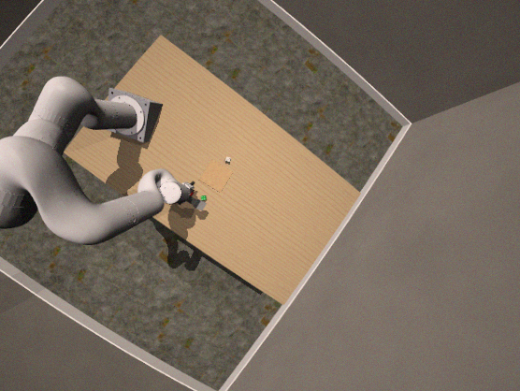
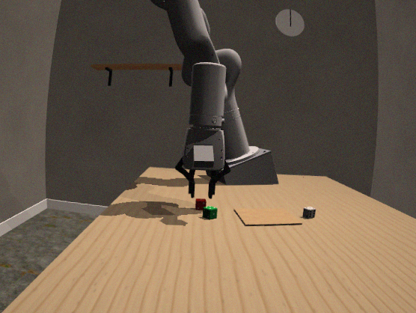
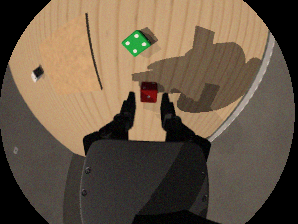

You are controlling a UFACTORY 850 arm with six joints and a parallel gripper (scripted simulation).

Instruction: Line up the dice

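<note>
Now: the red die 40 mm below my hand. Also, from my hand: white die: 70 mm ahead, 270 mm to the left, 40 mm below; green die: 80 mm ahead, 20 mm to the left, 40 mm below; tan mat: 70 mm ahead, 160 mm to the left, 50 mm below.
</note>
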